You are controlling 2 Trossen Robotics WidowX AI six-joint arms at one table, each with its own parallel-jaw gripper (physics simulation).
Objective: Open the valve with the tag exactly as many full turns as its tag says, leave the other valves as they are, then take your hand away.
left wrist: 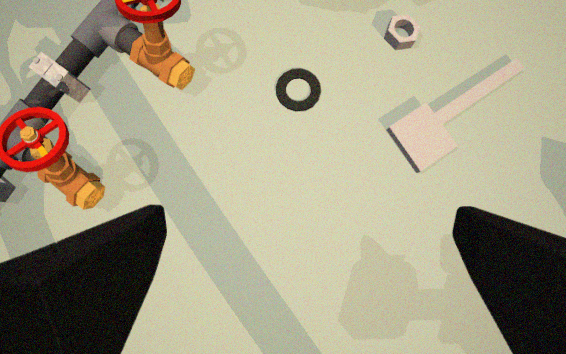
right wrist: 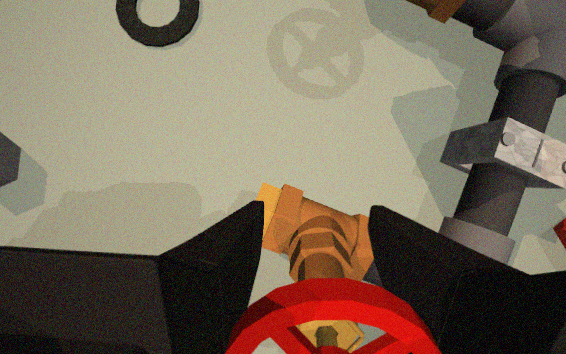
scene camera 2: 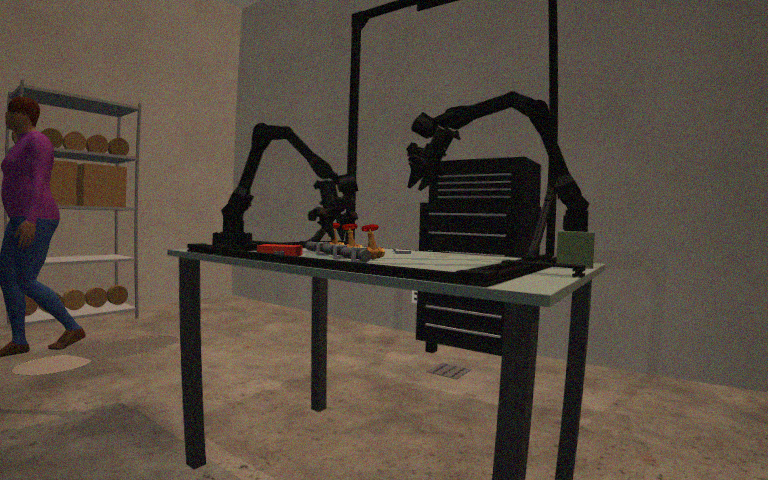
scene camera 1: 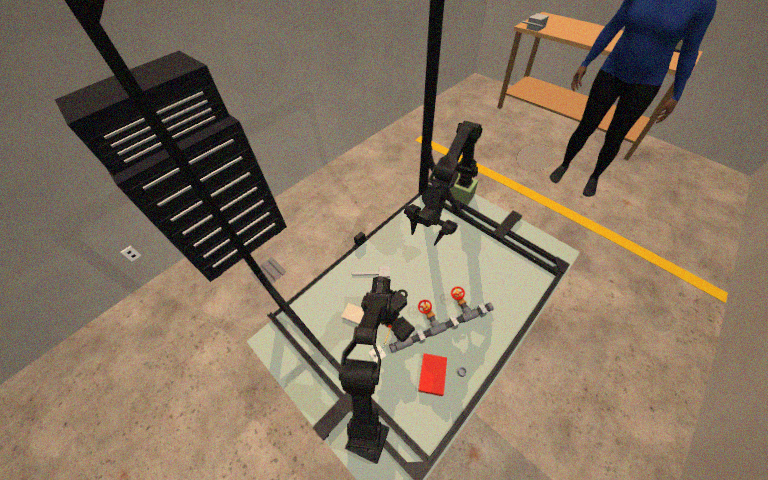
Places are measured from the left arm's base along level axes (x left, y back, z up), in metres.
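Pixels of known places: left gripper, between the fingertips: (left wrist: 312, 220) (scene camera 2: 414, 189) (scene camera 1: 423, 239); right gripper, between the fingertips: (right wrist: 316, 214) (scene camera 2: 338, 239) (scene camera 1: 397, 320); left arm's base, origin of its link: (scene camera 2: 576, 231) (scene camera 1: 464, 182); right arm's base, origin of its link: (scene camera 2: 232, 233) (scene camera 1: 367, 437).
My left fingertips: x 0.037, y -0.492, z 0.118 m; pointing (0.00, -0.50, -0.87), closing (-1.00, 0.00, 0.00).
Observation:
For each thing: its middle in the pictures, then the offset to it from my left fingertips. "spot": a spot on its surface instead.
- pipe, a spot on its surface: (right wrist: 497, 200) (scene camera 1: 414, 336) spot: dx +0.126, dy -0.265, dz -0.184 m
- middle wheel, middle of its body: (scene camera 2: 349, 226) (scene camera 1: 424, 306) dx +0.110, dy -0.170, dz -0.126 m
- end wheel, middle of its body: (left wrist: 32, 138) (scene camera 2: 370, 228) (scene camera 1: 457, 293) dx +0.187, dy -0.059, dz -0.126 m
- third valve's red wheel, middle of its body: (scene camera 2: 332, 225) dx +0.034, dy -0.280, dz -0.126 m
- red box, middle of its body: (scene camera 2: 280, 250) (scene camera 1: 432, 374) dx +0.242, dy -0.338, dz -0.203 m
- beige block, middle of its body: (scene camera 1: 358, 315) dx -0.100, dy -0.302, dz -0.210 m
- black ring, middle of its body: (right wrist: 157, 6) (left wrist: 298, 89) dx -0.007, dy -0.132, dz -0.217 m
- nut, middle of its body: (left wrist: 401, 32) dx -0.110, dy -0.192, dz -0.210 m
- flat-headed tool, middle of its body: (left wrist: 466, 107) (scene camera 1: 371, 272) dx -0.170, dy -0.115, dz -0.213 m
A pipe (scene camera 1: 407, 340) (right wrist: 497, 200) carries three valves with red wheels. The middle wheel (scene camera 1: 418, 306) (scene camera 2: 349, 226) and the end wheel (scene camera 1: 451, 293) (scene camera 2: 369, 228) stand free. The third valve's red wheel (scene camera 2: 335, 225) (right wrist: 332, 292) is between the fingers of my right gripper (scene camera 2: 331, 230) (right wrist: 316, 214), which is shut on it, fingertips reaching past its rim. In scene camera 1 my right arm mostly hides this valve. Its white tag (scene camera 1: 376, 354) lies beside it, too small to read. My left gripper (scene camera 1: 424, 237) (scene camera 2: 416, 186) (left wrist: 312, 220) is open and empty, above the table, away from the valves.
A red box (scene camera 1: 433, 374) (scene camera 2: 279, 249) and a grey ring lie in front of the pipe. Behind it lie a beige block (scene camera 1: 352, 313), a black ring (left wrist: 281, 90) (right wrist: 157, 39), a nut (left wrist: 393, 40) and a flat-headed tool (left wrist: 422, 137). A green block (scene camera 2: 576, 249) is by the left arm's base.

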